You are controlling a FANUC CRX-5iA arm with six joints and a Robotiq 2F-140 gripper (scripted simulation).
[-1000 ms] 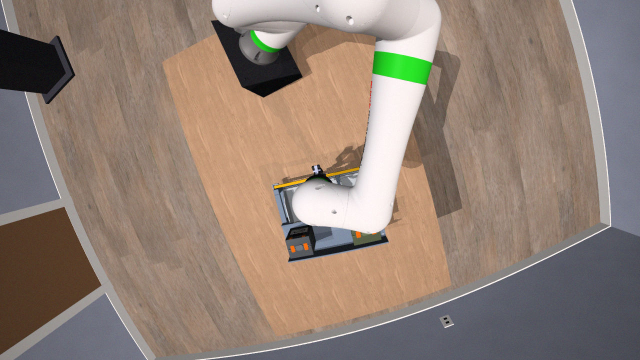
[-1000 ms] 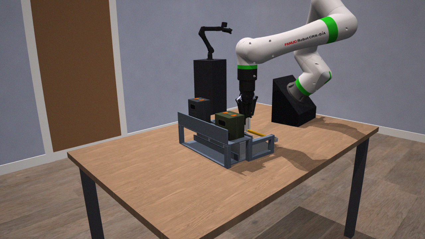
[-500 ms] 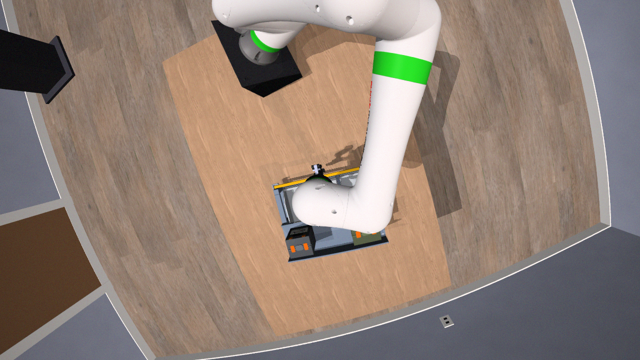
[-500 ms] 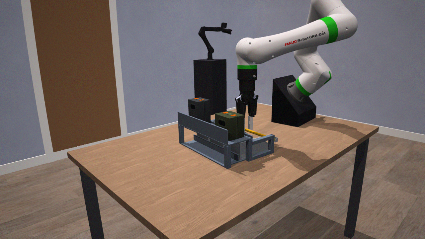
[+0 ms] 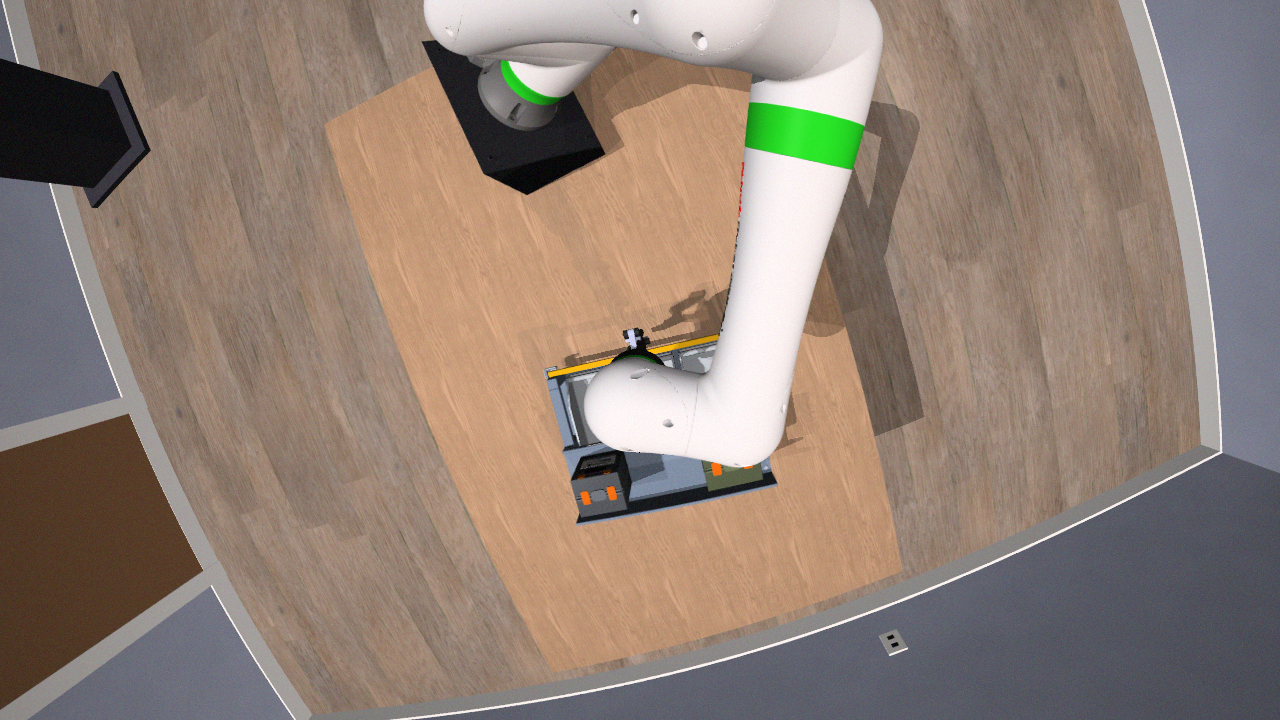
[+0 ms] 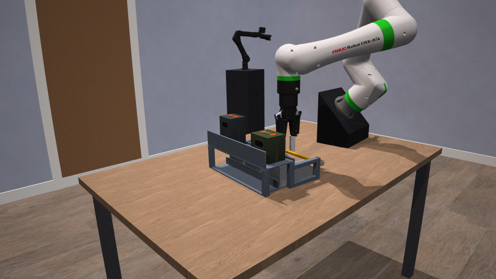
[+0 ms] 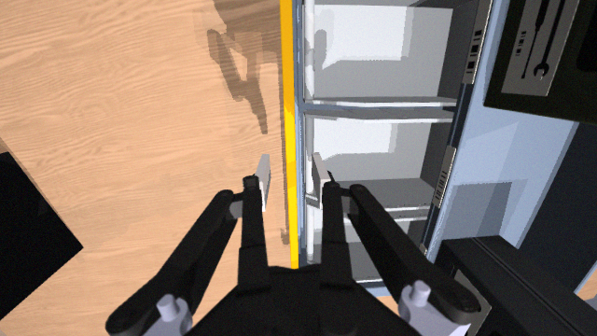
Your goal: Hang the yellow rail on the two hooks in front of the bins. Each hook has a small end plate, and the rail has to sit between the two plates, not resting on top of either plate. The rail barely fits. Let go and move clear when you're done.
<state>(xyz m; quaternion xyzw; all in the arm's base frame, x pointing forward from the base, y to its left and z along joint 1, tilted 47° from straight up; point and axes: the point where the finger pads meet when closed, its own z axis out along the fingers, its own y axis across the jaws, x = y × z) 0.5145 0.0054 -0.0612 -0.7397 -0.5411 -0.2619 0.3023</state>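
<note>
The yellow rail lies 3 cm below my hand. Also, from my hand: black box 16 cm ahead, 17 cm to the right, 7 cm above; green box 22 cm ahead, 5 cm to the left, 6 cm above.
</note>
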